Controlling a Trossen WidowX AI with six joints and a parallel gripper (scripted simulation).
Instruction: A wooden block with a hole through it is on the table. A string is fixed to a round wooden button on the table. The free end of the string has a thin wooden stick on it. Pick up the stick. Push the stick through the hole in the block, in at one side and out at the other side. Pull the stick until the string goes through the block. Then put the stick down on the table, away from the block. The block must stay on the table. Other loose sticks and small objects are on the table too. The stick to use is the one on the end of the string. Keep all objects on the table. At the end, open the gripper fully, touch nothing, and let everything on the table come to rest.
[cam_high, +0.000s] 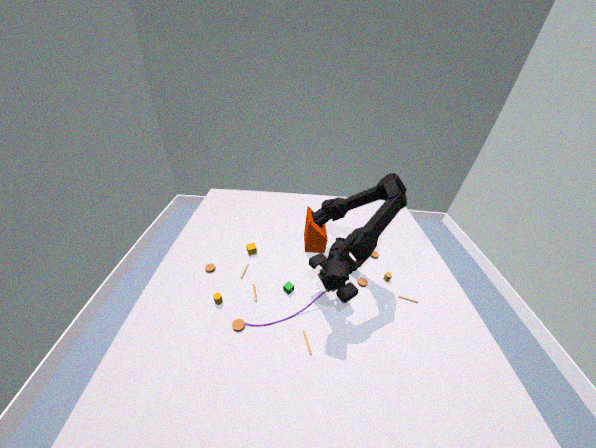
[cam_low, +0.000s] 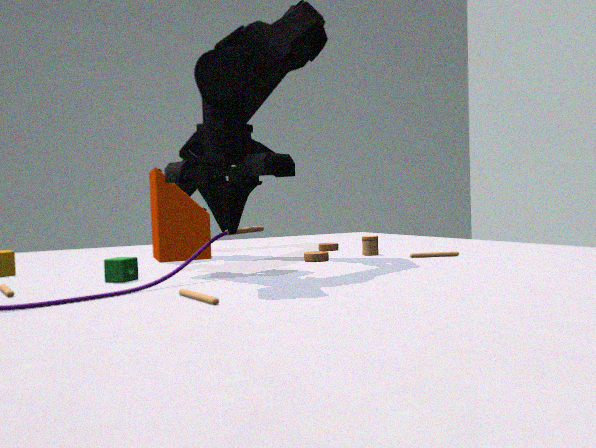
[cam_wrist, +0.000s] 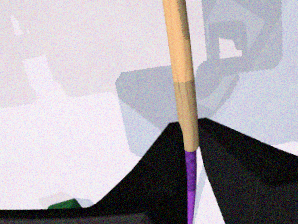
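The thin wooden stick is 1 cm to the left of my gripper tip and 1 cm behind it. Round my gripper tip: green block 13 cm to the right, 5 cm behind, 4 cm below; then loose stick 17 cm ahead, 9 cm to the right, 5 cm below; then round wooden button 31 cm to the right, 8 cm ahead, 5 cm below.
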